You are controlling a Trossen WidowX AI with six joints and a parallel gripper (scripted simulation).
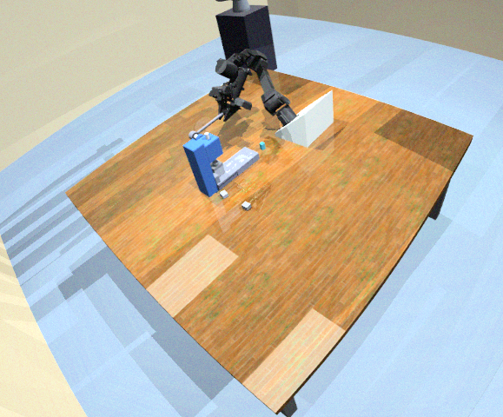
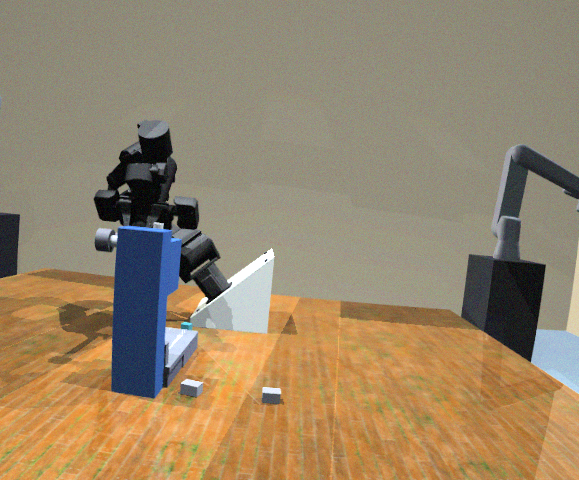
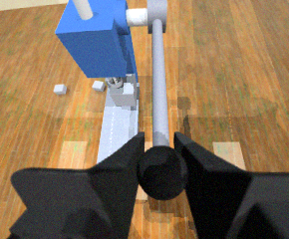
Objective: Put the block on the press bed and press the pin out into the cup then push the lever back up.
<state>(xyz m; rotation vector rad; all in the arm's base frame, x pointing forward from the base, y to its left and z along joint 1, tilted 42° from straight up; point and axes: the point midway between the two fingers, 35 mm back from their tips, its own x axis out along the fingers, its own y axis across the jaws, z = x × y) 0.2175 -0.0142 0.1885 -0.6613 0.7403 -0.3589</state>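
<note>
Now: the lever 5 cm ahead of my gripper tip, 1 cm to the left of it and 2 cm above it. Round my gripper tip: teal cube (10 cm behind, 9 cm to the left, 16 cm below); punch (13 cm ahead, 7 cm to the left, 4 cm below).
</note>
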